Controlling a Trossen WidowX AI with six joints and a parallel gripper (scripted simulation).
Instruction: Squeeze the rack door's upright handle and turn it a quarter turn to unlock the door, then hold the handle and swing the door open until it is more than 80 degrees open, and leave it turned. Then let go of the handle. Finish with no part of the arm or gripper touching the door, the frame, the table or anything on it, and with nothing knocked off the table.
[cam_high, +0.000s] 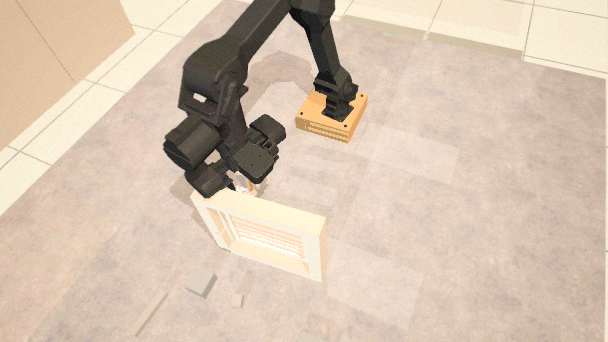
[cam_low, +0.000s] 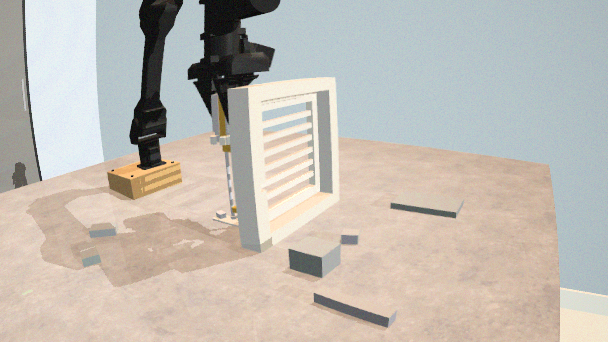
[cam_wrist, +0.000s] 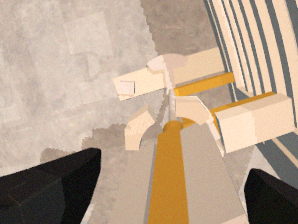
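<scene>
Right now the upright handle is 30 mm below my gripper tip and 10 mm to the left of it. The rest, counted from my gripper tip: flat slab: 270 mm to the left, 200 mm ahead, 160 mm below; then long bar: 290 mm ahead, 160 mm below, 50 mm to the right.
</scene>
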